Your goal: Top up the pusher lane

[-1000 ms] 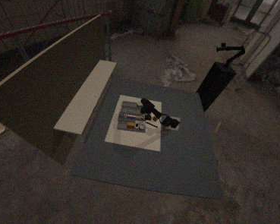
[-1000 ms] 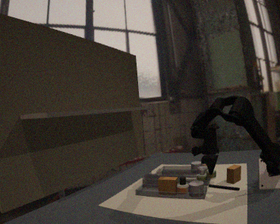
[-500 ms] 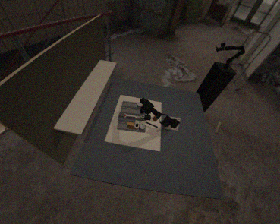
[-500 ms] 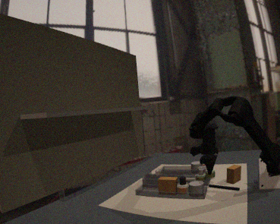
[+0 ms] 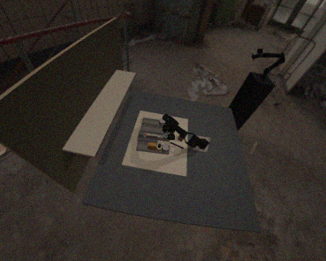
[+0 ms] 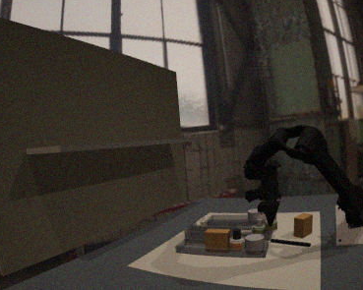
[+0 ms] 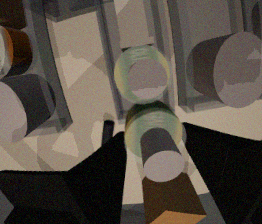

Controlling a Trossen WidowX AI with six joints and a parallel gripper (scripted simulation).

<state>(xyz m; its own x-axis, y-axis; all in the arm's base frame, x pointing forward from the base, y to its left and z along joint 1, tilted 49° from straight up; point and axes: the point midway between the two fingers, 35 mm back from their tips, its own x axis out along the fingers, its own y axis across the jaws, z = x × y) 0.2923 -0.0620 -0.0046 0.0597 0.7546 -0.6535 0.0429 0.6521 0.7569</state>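
The black pen lies 7 cm behind my gripper tip, 7 cm to the left of it and 5 cm below it. Round my gripper tip: rack: 18 cm ahead, 2 cm to the left, 3 cm below; brown box: 12 cm behind, 1 cm to the right, 2 cm below; white pusher plate: 15 cm ahead, 3 cm to the left.
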